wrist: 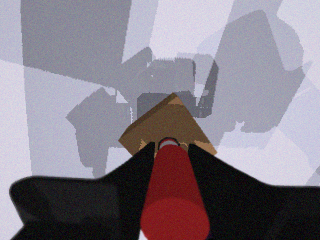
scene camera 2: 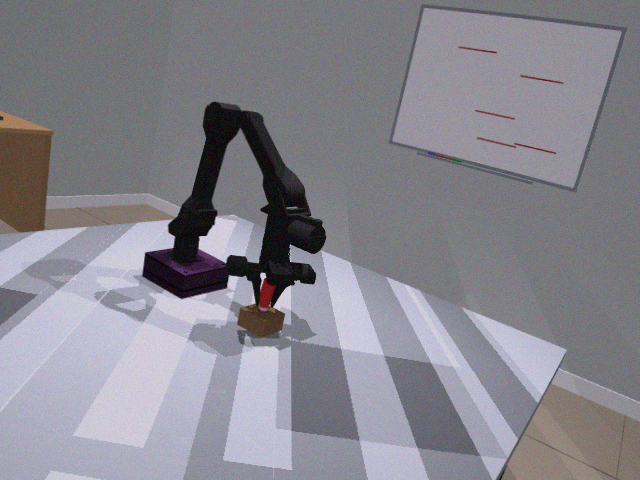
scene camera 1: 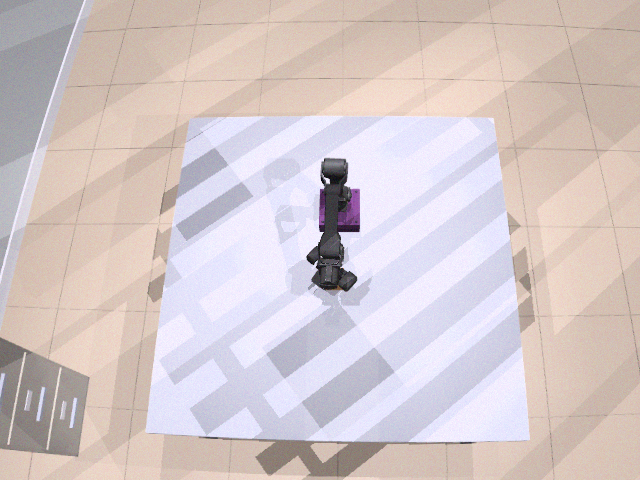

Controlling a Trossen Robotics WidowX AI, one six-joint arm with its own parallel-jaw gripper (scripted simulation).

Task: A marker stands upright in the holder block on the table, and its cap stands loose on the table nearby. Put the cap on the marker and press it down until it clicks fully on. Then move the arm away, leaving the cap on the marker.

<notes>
In view: my gripper (scene camera 2: 264,306).
My gripper shows as well in the wrist view (wrist: 171,147).
</notes>
